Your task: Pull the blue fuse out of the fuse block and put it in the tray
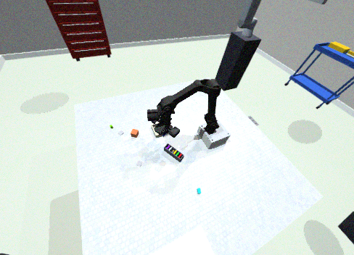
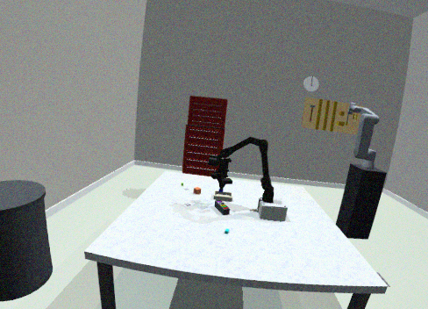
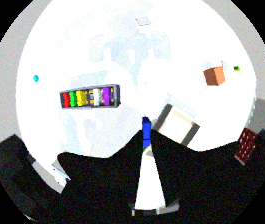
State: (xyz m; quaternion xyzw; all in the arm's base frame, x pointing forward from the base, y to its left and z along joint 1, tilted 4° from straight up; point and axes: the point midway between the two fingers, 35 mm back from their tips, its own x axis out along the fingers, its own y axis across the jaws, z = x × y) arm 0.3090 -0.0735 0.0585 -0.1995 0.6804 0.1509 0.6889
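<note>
Now: the cream tray 10 cm to the right of my gripper tip, 9 cm below it and 2 cm behind it. Round my gripper tip: cyan piece (38 cm to the left, 9 cm below, 6 cm behind); blue fuse (1 cm below); orange cube (17 cm ahead, 12 cm to the right, 8 cm below).
</note>
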